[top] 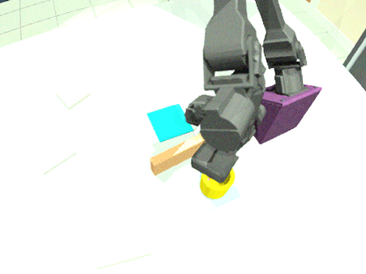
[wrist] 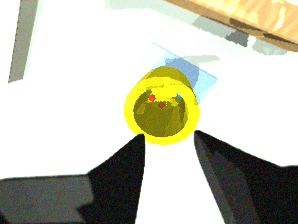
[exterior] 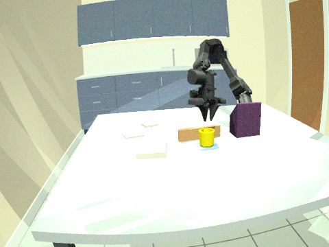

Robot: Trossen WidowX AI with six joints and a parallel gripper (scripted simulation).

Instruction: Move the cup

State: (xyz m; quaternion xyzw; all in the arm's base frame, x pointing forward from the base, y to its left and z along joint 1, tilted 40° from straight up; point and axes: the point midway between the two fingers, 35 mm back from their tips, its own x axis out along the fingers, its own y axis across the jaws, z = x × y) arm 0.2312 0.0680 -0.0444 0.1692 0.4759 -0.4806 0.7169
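Now: the cup 10 mm to the left of my gripper tip and 80 mm below it. Also, from my gripper tip: wooden bar 20 mm ahead, 90 mm to the right, 90 mm below; light blue pad 10 mm to the left, 120 mm below; cyan pad 30 mm ahead, 200 mm to the right, 120 mm below.
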